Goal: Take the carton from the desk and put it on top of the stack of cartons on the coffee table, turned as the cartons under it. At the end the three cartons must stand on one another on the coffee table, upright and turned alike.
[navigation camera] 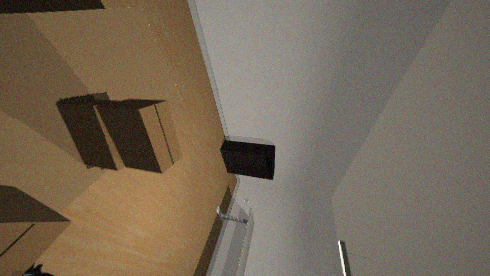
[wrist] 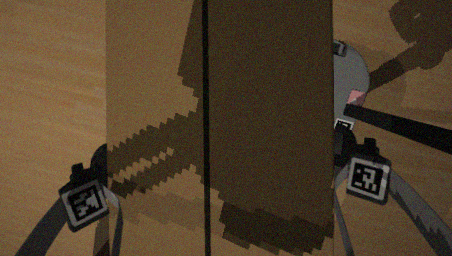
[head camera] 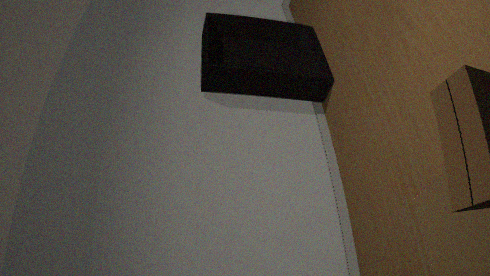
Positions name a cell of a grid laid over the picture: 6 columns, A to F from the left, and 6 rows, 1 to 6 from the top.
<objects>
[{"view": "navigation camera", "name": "brown carton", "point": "B4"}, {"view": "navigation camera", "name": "brown carton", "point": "B3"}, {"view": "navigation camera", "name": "coffee table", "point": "A2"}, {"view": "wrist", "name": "gripper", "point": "C4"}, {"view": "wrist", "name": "brown carton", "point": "C3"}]
</objects>
